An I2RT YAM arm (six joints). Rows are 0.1 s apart.
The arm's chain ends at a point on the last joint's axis. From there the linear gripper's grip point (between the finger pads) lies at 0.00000 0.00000 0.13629 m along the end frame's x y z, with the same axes.
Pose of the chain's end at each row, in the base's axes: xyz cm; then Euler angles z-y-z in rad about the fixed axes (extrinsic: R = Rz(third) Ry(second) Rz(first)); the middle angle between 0 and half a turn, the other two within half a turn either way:
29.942, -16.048, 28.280, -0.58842, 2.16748, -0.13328
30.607, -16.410, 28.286, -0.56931, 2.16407, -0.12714
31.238, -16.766, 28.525, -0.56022, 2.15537, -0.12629
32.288, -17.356, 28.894, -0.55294, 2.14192, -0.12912
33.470, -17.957, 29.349, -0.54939, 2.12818, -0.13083
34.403, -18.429, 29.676, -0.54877, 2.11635, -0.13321
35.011, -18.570, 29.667, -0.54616, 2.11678, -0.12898
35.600, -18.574, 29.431, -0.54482, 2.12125, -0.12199
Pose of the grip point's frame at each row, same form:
41.116, -17.546, 20.622, -0.58842, 2.16748, -0.13328
41.816, -17.843, 20.666, -0.56931, 2.16407, -0.12714
42.513, -18.198, 21.004, -0.56022, 2.15537, -0.12629
43.659, -18.832, 21.526, -0.55294, 2.14192, -0.12912
44.937, -19.466, 22.140, -0.54939, 2.12818, -0.13083
45.950, -19.976, 22.604, -0.54877, 2.11635, -0.13321
46.562, -20.068, 22.590, -0.54616, 2.11678, -0.12898
47.130, -19.988, 22.302, -0.54482, 2.12125, -0.12199

